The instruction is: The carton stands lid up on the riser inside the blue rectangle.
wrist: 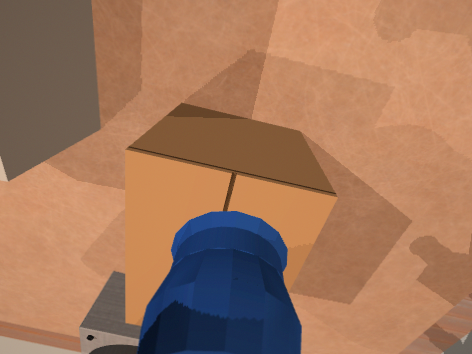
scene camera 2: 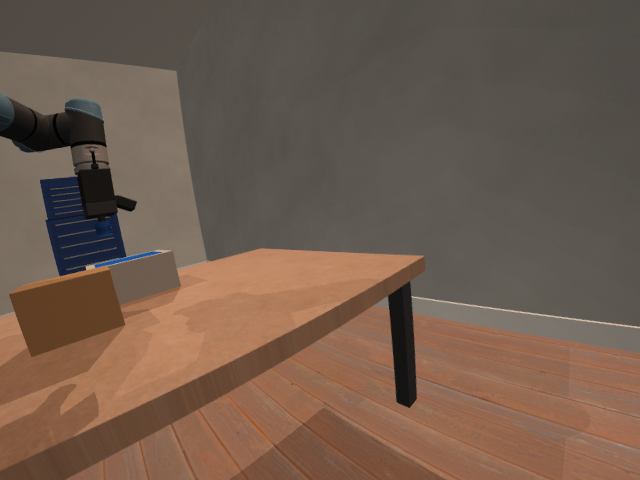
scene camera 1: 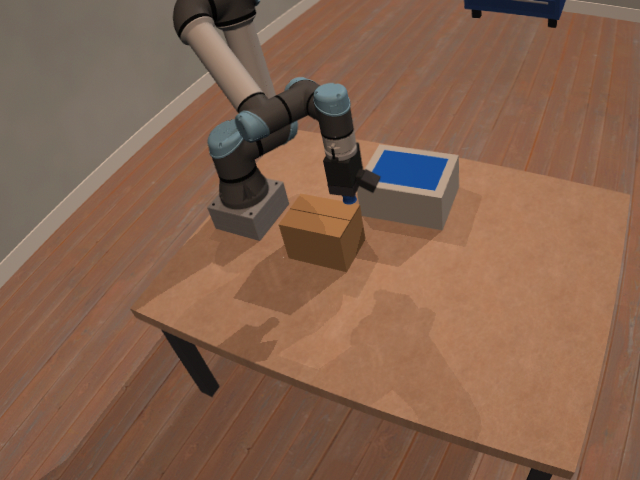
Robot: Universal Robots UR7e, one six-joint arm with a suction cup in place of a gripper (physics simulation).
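Seen in the pictures: hand, its tool point: [wrist: 228, 258] [scene camera 2: 105, 236] [scene camera 1: 349, 199]; arm's base, origin of its link: [scene camera 1: 244, 192].
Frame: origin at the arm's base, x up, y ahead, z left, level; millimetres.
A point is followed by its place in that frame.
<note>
The brown carton [scene camera 1: 315, 245] @(y 292, x -11, z -157 mm) [scene camera 2: 67, 315] @(y 272, x -31, z -156 mm) [wrist: 165, 200] @(y 350, x 40, z -58 mm) stands upright on the table, lid up with its seam on top, beside the grey riser [scene camera 1: 403, 206] @(y 476, x -24, z 48 mm) [scene camera 2: 147, 279] @(y 492, x -39, z 47 mm) [wrist: 45, 75] @(y 404, x -22, z 52 mm). The blue rectangle [scene camera 1: 412, 169] @(y 481, x 30, z 149 mm) [scene camera 2: 129, 258] @(y 474, x 30, z 141 mm) lies on the riser's top face, and the carton is apart from it. My suction gripper [scene camera 1: 349, 200] [scene camera 2: 103, 232] [wrist: 229, 230] is open and holds nothing. Its blue cup hangs above the carton's lid with a gap in the scene camera 2 view. In the wrist view the cup hides part of the lid and the seam.
The grey base block [scene camera 1: 245, 222] @(y 45, x -24, z -98 mm) [wrist: 107, 300] @(y 99, x -42, z 54 mm) of the arm is close to the carton on the table [scene camera 1: 516, 310] @(y 834, x -91, z -201 mm) [scene camera 2: 310, 273] @(y 817, x -90, z -338 mm). A blue cabinet [scene camera 1: 511, 7] [scene camera 2: 59, 248] stands on the floor beyond the table. A dark camera block juts out beside the cup.
</note>
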